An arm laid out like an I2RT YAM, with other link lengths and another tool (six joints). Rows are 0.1 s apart.
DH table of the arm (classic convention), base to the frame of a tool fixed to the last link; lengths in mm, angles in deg. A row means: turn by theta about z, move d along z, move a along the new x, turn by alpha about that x. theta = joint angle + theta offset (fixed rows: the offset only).
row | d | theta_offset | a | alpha
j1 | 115.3 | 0 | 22.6 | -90
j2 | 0 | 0 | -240.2 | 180
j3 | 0 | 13.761 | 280 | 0
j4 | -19.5 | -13.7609 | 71 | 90
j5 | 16.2 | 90 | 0 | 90
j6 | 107.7 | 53.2 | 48 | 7.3
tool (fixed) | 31.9 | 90 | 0 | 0
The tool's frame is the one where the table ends.
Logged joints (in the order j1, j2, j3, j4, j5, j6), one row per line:
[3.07, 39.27, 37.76, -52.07, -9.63, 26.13]
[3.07, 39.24, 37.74, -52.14, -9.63, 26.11]
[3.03, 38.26, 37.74, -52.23, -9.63, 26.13]
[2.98, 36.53, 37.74, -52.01, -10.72, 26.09]
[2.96, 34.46, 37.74, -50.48, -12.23, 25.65]
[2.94, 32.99, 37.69, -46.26, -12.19, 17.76]
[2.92, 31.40, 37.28, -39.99, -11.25, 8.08]
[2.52, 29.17, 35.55, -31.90, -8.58, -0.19]
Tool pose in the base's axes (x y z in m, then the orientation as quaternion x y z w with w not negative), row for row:
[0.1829, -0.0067, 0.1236, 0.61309, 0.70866, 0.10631, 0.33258]
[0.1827, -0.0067, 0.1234, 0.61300, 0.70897, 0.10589, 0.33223]
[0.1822, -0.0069, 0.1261, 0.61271, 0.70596, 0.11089, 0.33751]
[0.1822, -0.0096, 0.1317, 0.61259, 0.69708, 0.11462, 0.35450]
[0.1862, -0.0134, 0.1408, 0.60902, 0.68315, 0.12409, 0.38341]
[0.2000, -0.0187, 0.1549, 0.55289, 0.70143, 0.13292, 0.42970]
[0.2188, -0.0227, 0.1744, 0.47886, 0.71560, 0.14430, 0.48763]
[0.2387, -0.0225, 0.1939, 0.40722, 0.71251, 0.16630, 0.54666]
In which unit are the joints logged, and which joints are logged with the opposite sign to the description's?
The joints are logged in degrees. Opposite sign: j5.
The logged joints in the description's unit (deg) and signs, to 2 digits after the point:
[3.07, 39.27, 37.76, -52.07, 9.63, 26.13]
[3.07, 39.24, 37.74, -52.14, 9.63, 26.11]
[3.03, 38.26, 37.74, -52.23, 9.63, 26.13]
[2.98, 36.53, 37.74, -52.01, 10.72, 26.09]
[2.96, 34.46, 37.74, -50.48, 12.23, 25.65]
[2.94, 32.99, 37.69, -46.26, 12.19, 17.76]
[2.92, 31.40, 37.28, -39.99, 11.25, 8.08]
[2.52, 29.17, 35.55, -31.90, 8.58, -0.19]

